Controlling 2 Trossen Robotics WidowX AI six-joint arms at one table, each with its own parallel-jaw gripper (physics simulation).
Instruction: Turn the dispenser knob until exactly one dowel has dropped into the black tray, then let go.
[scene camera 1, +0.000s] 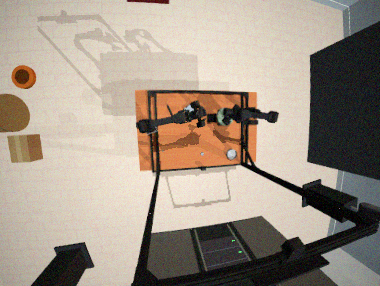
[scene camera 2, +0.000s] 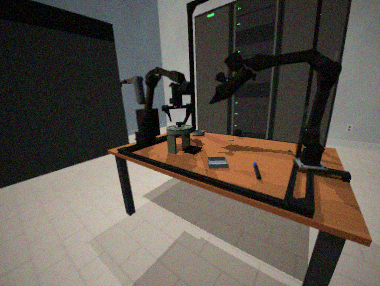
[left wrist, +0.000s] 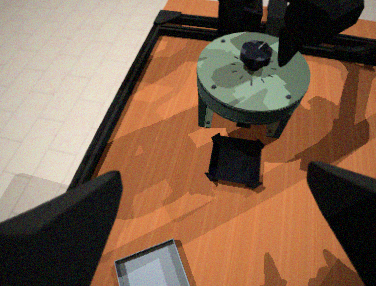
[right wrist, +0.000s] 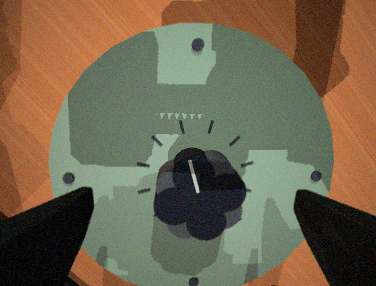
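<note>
The green round dispenser stands on the table. Its dark lobed knob is on top; in the right wrist view the knob's pale line points up, slightly left. My right gripper is open above the dispenser top, its fingers on both sides of the knob and apart from it. The black tray lies in front of the dispenser legs; no dowel can be made out in its dark inside. My left gripper is open and empty, raised above the table.
A grey open box lies near the black tray. A blue-tipped dark pen lies on the table. A round pale dish and a tiny pale object lie toward the table's lower edge in scene camera 1. A black frame borders the table.
</note>
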